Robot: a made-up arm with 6 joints.
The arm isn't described. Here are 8 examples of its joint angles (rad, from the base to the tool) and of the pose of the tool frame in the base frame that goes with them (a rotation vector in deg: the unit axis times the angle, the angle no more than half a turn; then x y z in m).
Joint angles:
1: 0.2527 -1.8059 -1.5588 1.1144 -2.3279 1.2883
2: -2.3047 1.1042 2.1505 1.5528 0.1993 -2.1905
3: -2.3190 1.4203 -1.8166 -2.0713 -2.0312 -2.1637
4: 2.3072 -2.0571 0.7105 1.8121 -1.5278 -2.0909
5: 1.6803 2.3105 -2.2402 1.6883 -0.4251 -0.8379
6: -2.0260 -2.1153 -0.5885 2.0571 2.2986 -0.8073
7: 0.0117 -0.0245 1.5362 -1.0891 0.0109 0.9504
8: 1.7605 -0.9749 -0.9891 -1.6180 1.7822 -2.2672
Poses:
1: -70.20 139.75 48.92 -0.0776 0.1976 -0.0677
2: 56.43 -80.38 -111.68 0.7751 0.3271 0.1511
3: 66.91 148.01 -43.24 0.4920 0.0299 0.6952
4: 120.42 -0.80 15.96 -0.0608 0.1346 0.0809
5: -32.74 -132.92 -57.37 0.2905 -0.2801 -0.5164
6: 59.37 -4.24 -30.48 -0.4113 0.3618 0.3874
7: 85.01 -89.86 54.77 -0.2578 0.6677 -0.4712
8: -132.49 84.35 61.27 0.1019 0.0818 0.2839
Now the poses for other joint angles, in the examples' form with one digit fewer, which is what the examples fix.
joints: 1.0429 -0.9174 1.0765 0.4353 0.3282 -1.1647
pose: -85.2 47.9 -43.3 -0.282 0.411 -0.293
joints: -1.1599 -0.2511 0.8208 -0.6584 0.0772 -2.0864
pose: -30.6 141.3 56.1 -0.073 0.267 0.443
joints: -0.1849 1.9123 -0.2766 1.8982 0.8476 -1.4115
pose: -21.1 78.9 141.9 0.204 -0.266 0.342
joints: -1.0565 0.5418 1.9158 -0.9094 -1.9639 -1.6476
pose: -55.2 17.0 -130.4 -0.033 0.791 0.006
